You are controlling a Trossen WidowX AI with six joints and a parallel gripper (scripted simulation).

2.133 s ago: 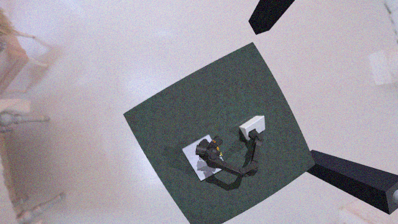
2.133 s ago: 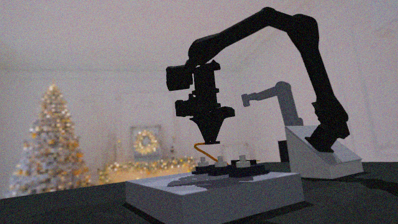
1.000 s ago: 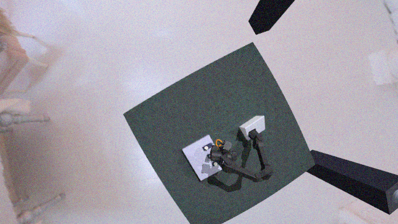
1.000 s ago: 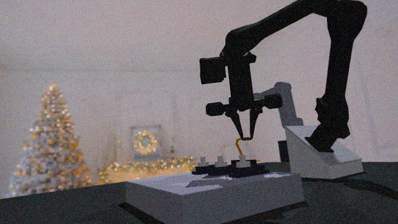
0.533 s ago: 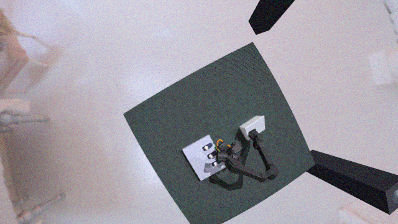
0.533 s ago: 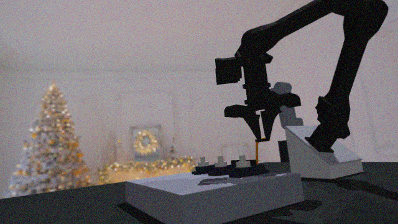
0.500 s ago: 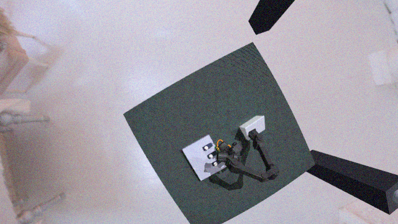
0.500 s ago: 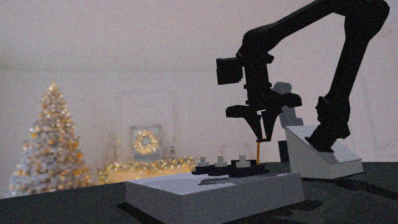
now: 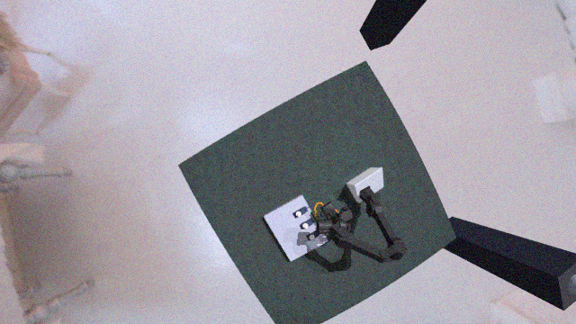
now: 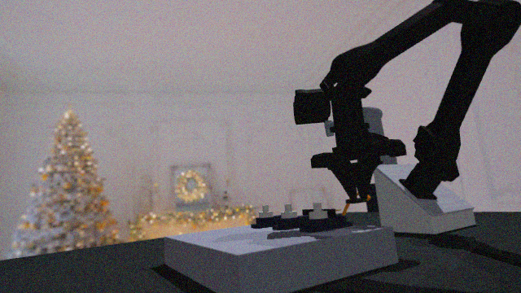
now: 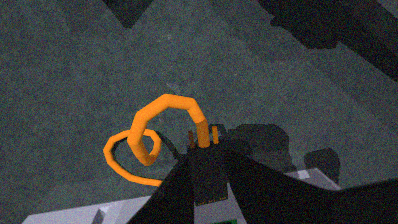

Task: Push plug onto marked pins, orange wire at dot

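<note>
Now: the red dot 8 cm ahead of my gripper tip, 2 cm to the left of it and 1 cm below it. Also, from my gripper tip: holder 24 cm ahead, 6 cm below.
</note>
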